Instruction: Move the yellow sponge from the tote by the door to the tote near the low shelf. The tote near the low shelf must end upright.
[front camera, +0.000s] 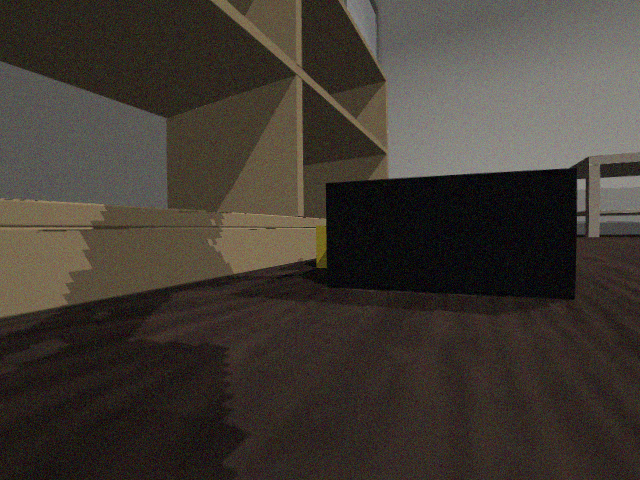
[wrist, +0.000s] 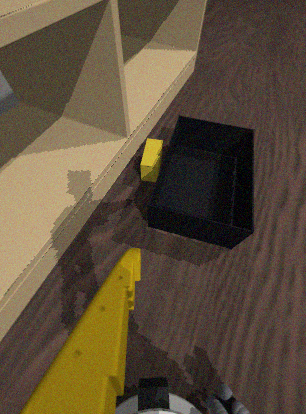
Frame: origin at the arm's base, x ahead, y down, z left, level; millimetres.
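Where they show: end effector, tool point: (wrist: 140, 260).
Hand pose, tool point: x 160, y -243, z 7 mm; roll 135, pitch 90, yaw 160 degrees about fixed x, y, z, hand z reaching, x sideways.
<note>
Each offset is from my tool point to the top centre of the thing. "spot": to the spot under its first point. Level surfaces: height alone.
The yellow sponge @(dx +349, dy +271, dz -22 mm) (front camera: 321, 246) (wrist: 151, 159) stands on the floor in the narrow gap between the wooden shelf and a black tote @(dx +275, dy +233, dz -147 mm) (front camera: 450, 235) (wrist: 199, 231). It is outside the tote, close to its left wall, and the tote hides most of it in the front view. The tote is upright, with its open top up and no object visible inside. A second tote does not show. My gripper (wrist: 136, 257) is open, with one yellow notched jaw in the wrist view; the other jaw is out of the picture. The jaw tip is short of the tote's near left corner, above the floor.
The wooden shelf @(spot: dx +386, dy +136, dz +40 mm) (front camera: 299, 149) (wrist: 121, 75) runs along the left, its base board close to the sponge. A pale table-like frame (front camera: 593, 198) stands behind the tote at the right in the front view. Shadows cross the dark wood floor @(dy +333 mm) (front camera: 413, 387) (wrist: 210, 300).
</note>
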